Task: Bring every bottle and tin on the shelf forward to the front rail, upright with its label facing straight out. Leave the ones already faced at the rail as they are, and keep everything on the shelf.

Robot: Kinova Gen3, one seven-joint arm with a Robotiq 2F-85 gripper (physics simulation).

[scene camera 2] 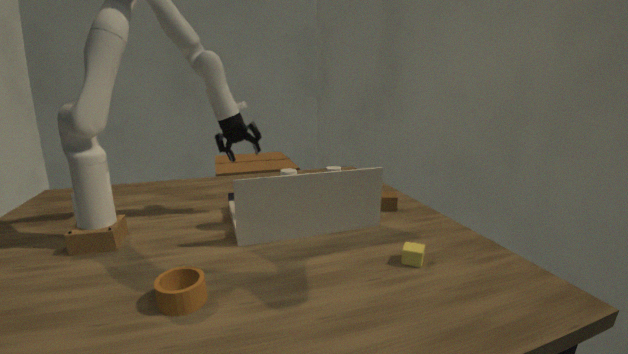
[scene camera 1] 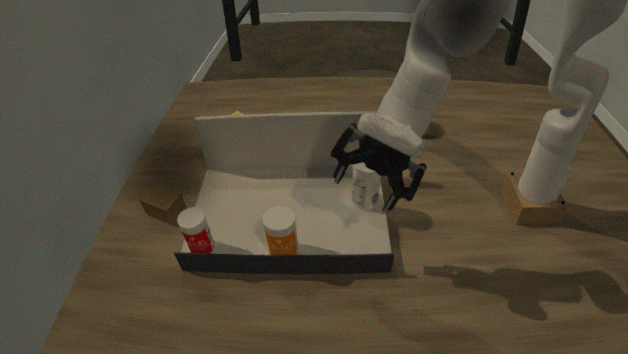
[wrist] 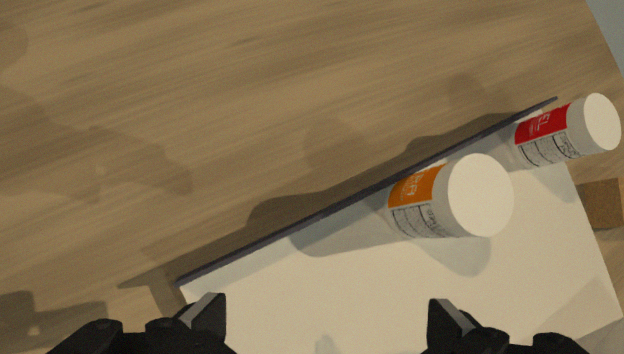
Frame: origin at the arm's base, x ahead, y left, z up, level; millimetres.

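Seen in the pictures: gripper, fingertip midpoint: (scene camera 2: 246, 157) (scene camera 1: 361, 194) (wrist: 326, 319); arm's base at its link origin: (scene camera 2: 99, 223) (scene camera 1: 536, 190).
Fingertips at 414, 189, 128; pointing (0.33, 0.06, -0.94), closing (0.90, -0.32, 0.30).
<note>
Offsets run from my fingertips to a thing's top centre, as dx, dy, dz. "pt": to the spot under its first point.
A white shelf tray (scene camera 1: 240, 195) (scene camera 2: 310, 210) (wrist: 350, 280) has a dark front rail {+141, +52, -127} (scene camera 1: 285, 263) (wrist: 325, 212). A red-label bottle {pt +294, +63, -104} (scene camera 1: 200, 242) (wrist: 545, 125) stands upright at the rail's left end, and an orange-label bottle {pt +134, +48, -81} (scene camera 1: 281, 239) (wrist: 415, 189) stands upright at its middle, both labels outward. A third white-capped bottle {pt +7, -112, -110} (scene camera 1: 359, 194) stands upright at the right, well back from the rail, its printed text panel towards the front; the back panel hides it in scene camera 2. My gripper (scene camera 1: 364, 189) (scene camera 2: 245, 155) (wrist: 326, 319) is open and empty, above the shelf's right part, overlapping the third bottle in scene camera 1.
A brown block {+463, -71, -136} (scene camera 1: 162, 205) (scene camera 2: 389, 202) (wrist: 602, 202) lies beside the shelf's left side. A yellow cube {+390, -432, -148} (scene camera 1: 237, 114) (scene camera 2: 413, 254) and an orange round bowl {-131, -490, -136} (scene camera 2: 181, 299) stand behind the shelf. The shelf's tall back panel rises behind the bottles. The arm's wooden base (scene camera 1: 540, 214) (scene camera 2: 95, 241) is at the right.
</note>
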